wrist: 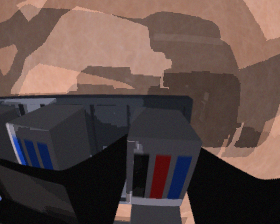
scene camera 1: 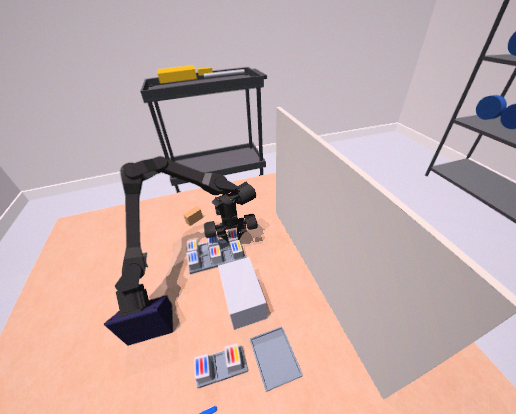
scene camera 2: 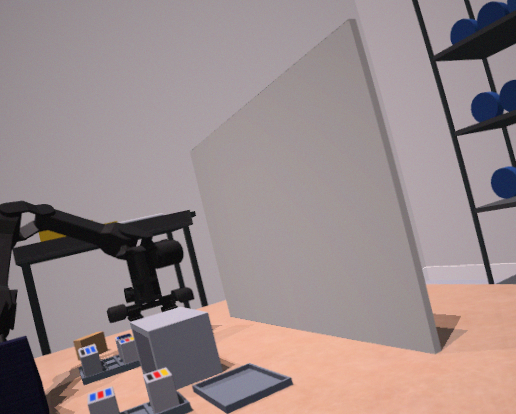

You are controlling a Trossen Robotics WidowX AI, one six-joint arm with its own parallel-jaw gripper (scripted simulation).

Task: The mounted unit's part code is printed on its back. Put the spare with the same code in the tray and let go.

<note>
The pictures show: the gripper, a mounted unit, a rack, a grey tray and a tall grey panel.
The gripper shows as well in the wrist view.
</note>
